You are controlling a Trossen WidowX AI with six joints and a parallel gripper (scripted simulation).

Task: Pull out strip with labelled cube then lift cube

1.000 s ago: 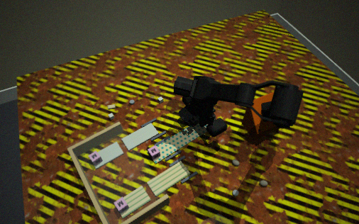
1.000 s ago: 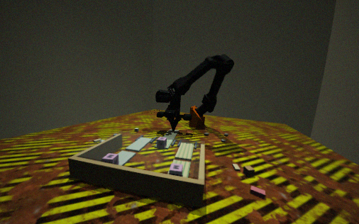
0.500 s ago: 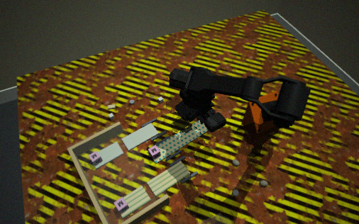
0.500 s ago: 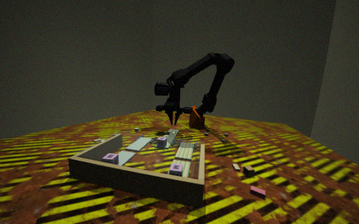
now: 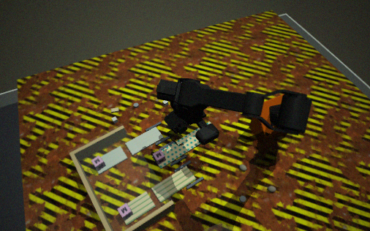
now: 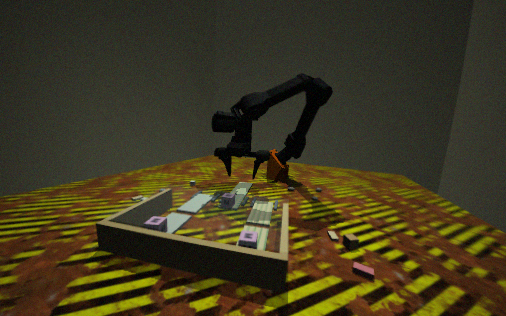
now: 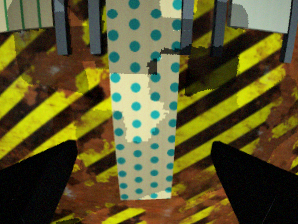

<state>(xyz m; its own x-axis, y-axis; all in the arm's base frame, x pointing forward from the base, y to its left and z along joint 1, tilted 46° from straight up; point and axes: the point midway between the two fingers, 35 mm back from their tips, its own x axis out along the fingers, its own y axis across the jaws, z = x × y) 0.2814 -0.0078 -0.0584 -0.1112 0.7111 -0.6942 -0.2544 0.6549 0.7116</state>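
Now: gripper tip 50 mm above the dotted strip, 30 mm short of it and 10 mm to the right of it.
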